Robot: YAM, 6 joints.
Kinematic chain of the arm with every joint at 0, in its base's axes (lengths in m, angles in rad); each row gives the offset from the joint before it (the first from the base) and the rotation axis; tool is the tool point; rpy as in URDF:
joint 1: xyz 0 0 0.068 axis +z
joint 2: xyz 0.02 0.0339 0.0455 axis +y
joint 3: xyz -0.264 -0.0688 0 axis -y
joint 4: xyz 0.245 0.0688 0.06 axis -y
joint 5: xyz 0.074 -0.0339 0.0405 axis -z
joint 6: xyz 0.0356 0 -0.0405 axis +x
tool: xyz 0 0 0 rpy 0 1.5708 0
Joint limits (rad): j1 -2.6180..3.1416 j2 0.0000..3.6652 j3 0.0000..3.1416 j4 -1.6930..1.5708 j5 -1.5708..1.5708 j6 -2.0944..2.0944
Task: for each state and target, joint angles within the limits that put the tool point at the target. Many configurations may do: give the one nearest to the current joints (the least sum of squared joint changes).
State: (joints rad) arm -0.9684 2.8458 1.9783 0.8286 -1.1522 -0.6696
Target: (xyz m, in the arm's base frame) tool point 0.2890 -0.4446 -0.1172
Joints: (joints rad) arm -1.0537 3.1579 2.0361 0.7643 -1.0824 -0.6696
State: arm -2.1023 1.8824 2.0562 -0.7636 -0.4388 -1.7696
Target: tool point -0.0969 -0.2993 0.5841
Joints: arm -1.9325 1.6994 2.3701 -0.5811 -0.4437 -1.7696
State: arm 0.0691 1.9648 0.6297 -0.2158 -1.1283 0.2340
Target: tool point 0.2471 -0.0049 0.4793
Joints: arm -0.1502 1.2112 1.3953 -0.0172 -1.1255 0.2340
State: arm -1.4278 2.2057 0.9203 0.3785 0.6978 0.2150
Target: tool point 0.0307 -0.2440 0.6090
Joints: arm -1.3603 1.4326 1.8252 0.5786 0.6295 0.2150
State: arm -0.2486 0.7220 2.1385 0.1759 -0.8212 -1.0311
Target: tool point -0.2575 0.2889 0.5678
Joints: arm -0.7841 0.6532 2.5631 0.2770 -0.6918 -1.0311
